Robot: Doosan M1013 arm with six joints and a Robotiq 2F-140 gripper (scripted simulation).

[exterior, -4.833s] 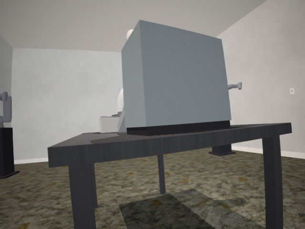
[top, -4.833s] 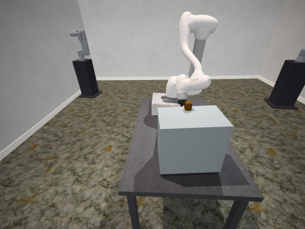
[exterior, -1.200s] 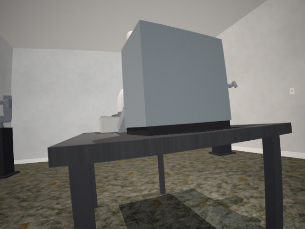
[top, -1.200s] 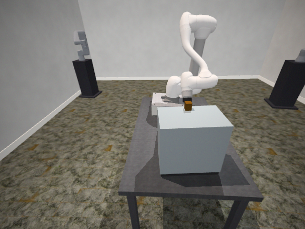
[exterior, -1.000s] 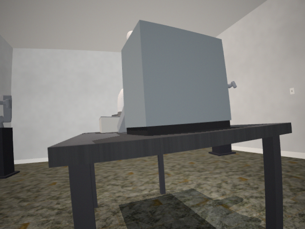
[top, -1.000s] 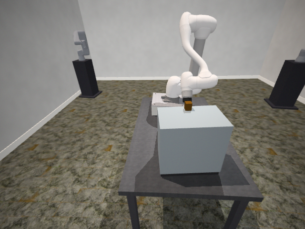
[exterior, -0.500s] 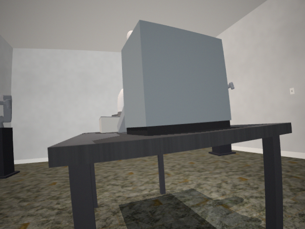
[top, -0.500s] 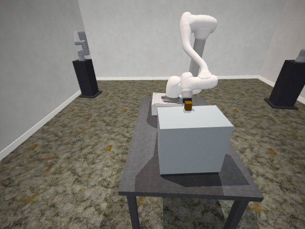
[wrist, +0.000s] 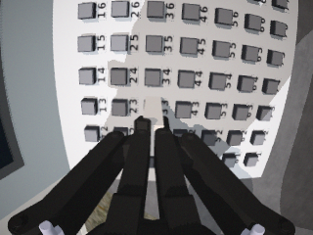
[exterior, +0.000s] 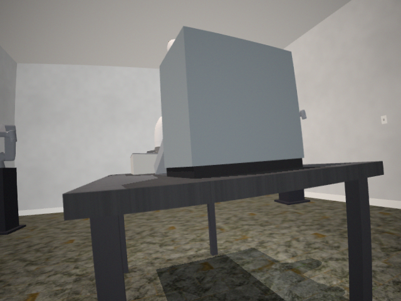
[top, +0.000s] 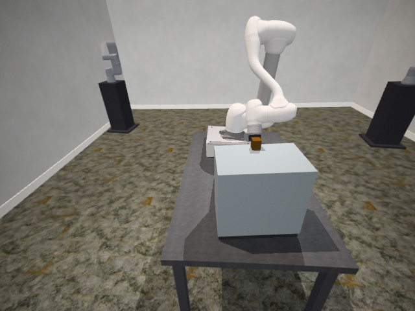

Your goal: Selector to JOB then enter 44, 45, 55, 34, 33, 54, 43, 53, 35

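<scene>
The key is 3 cm behind my hand, 4 cm to the right of it and 6 cm below it. Round my hand: black selector knob: 3 cm ahead, 20 cm to the right, 4 cm below; then white keypad panel: 3 cm ahead, 8 cm to the right, 8 cm below.
</scene>
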